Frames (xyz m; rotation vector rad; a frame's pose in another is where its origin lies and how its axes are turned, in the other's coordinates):
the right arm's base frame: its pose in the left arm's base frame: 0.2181 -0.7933 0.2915 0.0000 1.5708 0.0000
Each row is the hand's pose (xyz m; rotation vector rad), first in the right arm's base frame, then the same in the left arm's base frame.
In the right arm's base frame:
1: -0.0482 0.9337 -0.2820 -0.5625 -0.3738 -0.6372
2: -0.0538 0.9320 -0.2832 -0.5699 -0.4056 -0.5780
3: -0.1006 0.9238 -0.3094 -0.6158 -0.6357 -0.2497
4: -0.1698 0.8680 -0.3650 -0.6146 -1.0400 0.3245
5: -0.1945 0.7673 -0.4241 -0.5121 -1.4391 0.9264
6: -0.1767 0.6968 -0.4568 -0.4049 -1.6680 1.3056
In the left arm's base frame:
1: -0.0639 0.1404 0.3397 -0.8907 1.0991 -0.0555
2: -0.0651 0.1387 0.3453 -0.8491 1.0764 -0.0060
3: -0.0913 0.1305 0.3921 -0.6220 0.8777 0.2631
4: -0.1469 0.0747 0.4613 -0.1975 0.4712 0.6393
5: -0.2060 -0.0260 0.4860 0.2656 -0.0010 0.9222
6: -0.2387 -0.0965 0.4682 0.5549 -0.3146 1.0537

